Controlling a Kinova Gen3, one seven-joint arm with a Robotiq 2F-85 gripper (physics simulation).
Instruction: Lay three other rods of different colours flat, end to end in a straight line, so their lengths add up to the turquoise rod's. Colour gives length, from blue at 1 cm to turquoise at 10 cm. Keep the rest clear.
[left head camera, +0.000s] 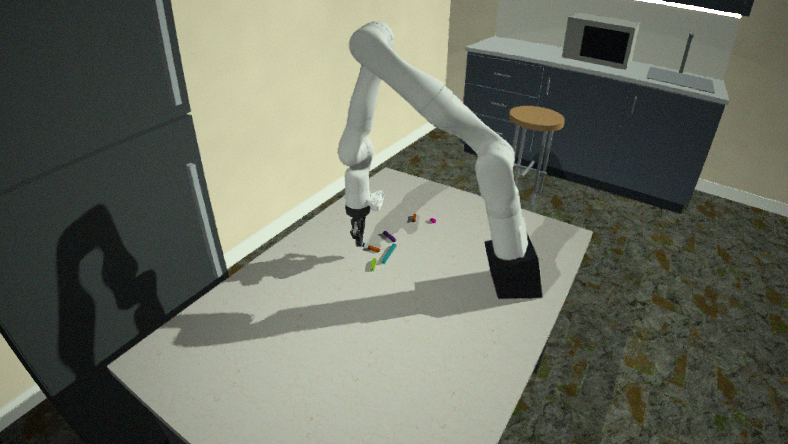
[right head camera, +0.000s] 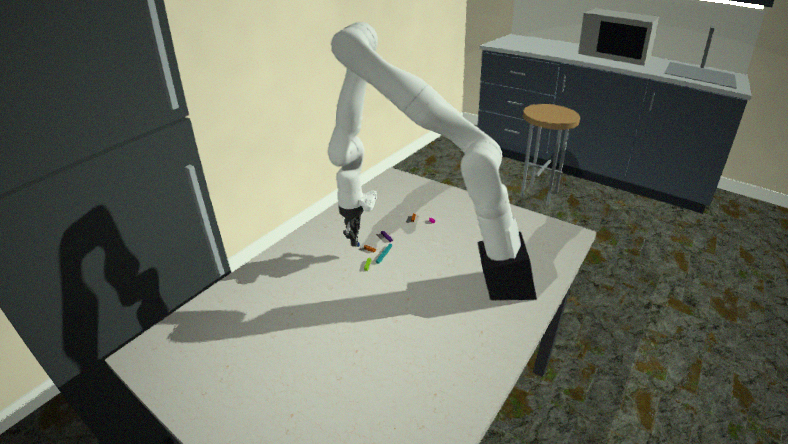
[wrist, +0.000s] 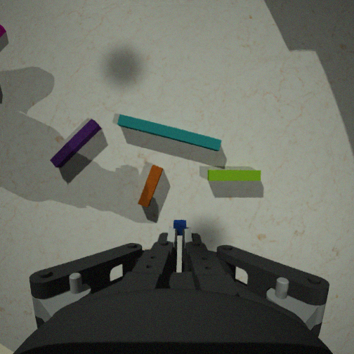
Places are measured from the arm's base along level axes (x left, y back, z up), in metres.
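Pixels of known places: gripper, fingertip midpoint: (left head camera: 359, 245) (right head camera: 354, 245); arm's base, link origin: (left head camera: 510, 249) (right head camera: 502, 249).
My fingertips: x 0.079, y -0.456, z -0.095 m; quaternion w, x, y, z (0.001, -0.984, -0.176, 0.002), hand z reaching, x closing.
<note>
For each thing: its top centre in the pictures, then the offset to it from my fingertips. Level surfaces: height alone.
- small blue rod, top centre: (left head camera: 362, 243) dz +0.009, dx -0.004, dy +0.010 m
- turquoise rod, top centre: (left head camera: 388, 252) (right head camera: 384, 252) dz -0.026, dx -0.043, dy +0.083 m
- lime rod, top centre: (left head camera: 373, 263) (right head camera: 367, 263) dz -0.026, dx +0.030, dy +0.067 m
- purple rod, top centre: (left head camera: 389, 235) (right head camera: 386, 235) dz -0.026, dx -0.129, dy +0.040 m
- magenta rod, top centre: (right head camera: 431, 219) (left head camera: 433, 219) dz -0.026, dx -0.289, dy +0.130 m
- pale table, surface height: dz -0.036 m
My gripper (left head camera: 359, 243) (right head camera: 354, 243) (wrist: 179, 238) is shut on the small blue rod (left head camera: 363, 244) (right head camera: 357, 244) (wrist: 180, 226), which shows at the fingertips, a little above the table. The turquoise rod (left head camera: 389, 253) (right head camera: 384, 253) (wrist: 170, 133) lies flat and is the longest. An orange rod (left head camera: 373, 248) (right head camera: 370, 248) (wrist: 150, 186) lies between it and the gripper. A lime rod (left head camera: 373, 264) (right head camera: 367, 264) (wrist: 234, 175) and a purple rod (left head camera: 389, 236) (right head camera: 386, 236) (wrist: 76, 143) lie apart near opposite ends of the turquoise one.
Another orange rod (left head camera: 414, 217) (right head camera: 413, 217) and a magenta rod (left head camera: 432, 220) (right head camera: 431, 220) (wrist: 2, 31) lie farther back on the pale table (left head camera: 341, 375) (right head camera: 330, 375). The arm's black base (left head camera: 515, 275) (right head camera: 508, 275) stands at the right. A wall and a dark fridge stand at the left.
</note>
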